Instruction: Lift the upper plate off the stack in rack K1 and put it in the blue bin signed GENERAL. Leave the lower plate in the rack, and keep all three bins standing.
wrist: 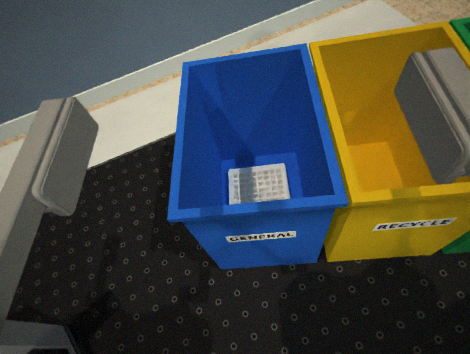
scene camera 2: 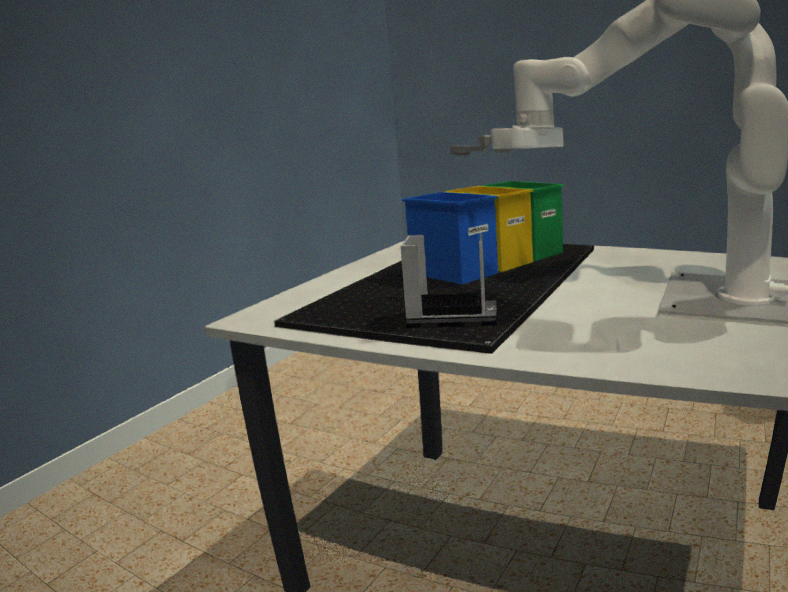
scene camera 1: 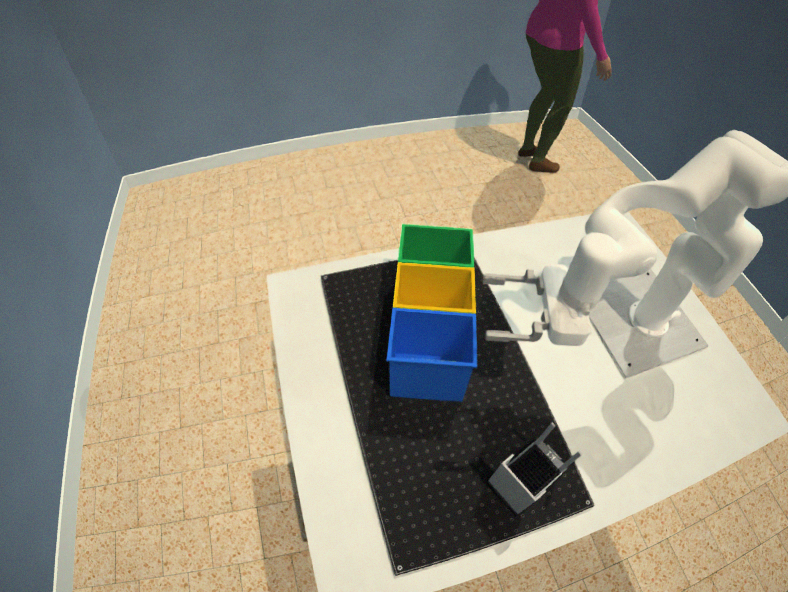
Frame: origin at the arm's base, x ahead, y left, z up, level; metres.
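Where they show: hand, its tool point: (wrist: 237, 136) (scene camera 2: 482, 149) (scene camera 1: 495, 306); arm's base, origin of its link: (scene camera 2: 745, 297) (scene camera 1: 648, 319).
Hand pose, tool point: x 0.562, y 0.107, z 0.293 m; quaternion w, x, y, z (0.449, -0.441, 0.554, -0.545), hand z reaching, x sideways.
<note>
Each offset is from my tool point to the top centre of the thing. Level surfaces: height alone.
A white plate @(dx +0.102, dy -0.015, dz -0.273 m) (wrist: 267, 183) with a grid of wells lies at the bottom of the blue bin @(dx +0.108, dy -0.019, dz -0.110 m) (scene camera 1: 428, 380) (scene camera 2: 439, 238) (wrist: 265, 252) signed GENERAL. The near rim hides part of it. A black plate @(dx -0.063, dy +0.263, dz -0.256 m) (scene camera 1: 535, 470) (scene camera 2: 451, 303) sits low in the grey rack K1 @(dx -0.071, dy +0.258, dz -0.144 m) (scene camera 1: 509, 487) (scene camera 2: 412, 280); a corner of the rack shows at the lower left in the wrist view. My gripper (scene camera 1: 495, 307) (scene camera 2: 459, 150) (wrist: 252, 135) is open and empty, above the height of the bins and at their robot-side edge. The blue, yellow and green bins stand upright.
The yellow bin @(dx +0.081, dy -0.149, dz -0.110 m) (scene camera 1: 435, 289) (scene camera 2: 514, 238) (wrist: 400, 240) stands beside the blue one, with the green bin @(dx +0.054, dy -0.279, dz -0.110 m) (scene camera 1: 436, 245) (scene camera 2: 549, 223) at the far end. All stand on the black perforated board @(dz -0.290 m) (scene camera 1: 407, 509) (scene camera 2: 343, 312). A person (scene camera 1: 555, 70) stands beyond the table.
</note>
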